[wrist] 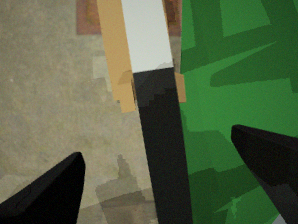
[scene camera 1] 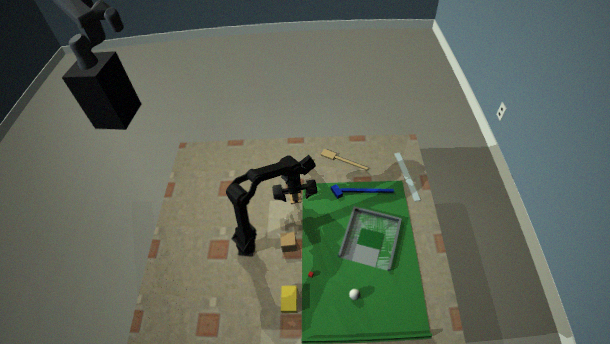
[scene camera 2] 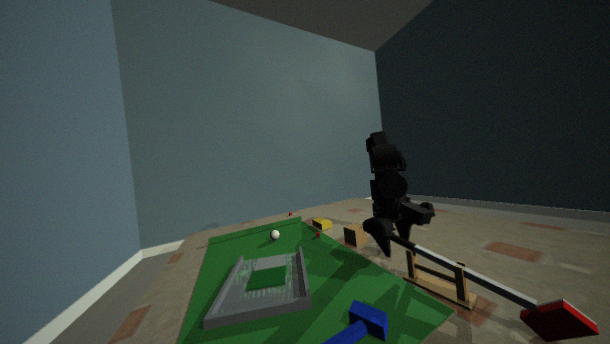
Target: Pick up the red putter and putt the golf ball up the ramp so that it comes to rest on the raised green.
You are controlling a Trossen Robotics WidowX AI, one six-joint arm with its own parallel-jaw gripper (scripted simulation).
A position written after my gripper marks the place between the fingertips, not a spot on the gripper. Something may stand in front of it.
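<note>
Green mat [scene camera 1: 394, 299], visible in the wrist view too [wrist: 232, 65]. My gripper [scene camera 2: 397, 250], also in the wrist view [wrist: 159, 146]: open, holding nothing.
</note>
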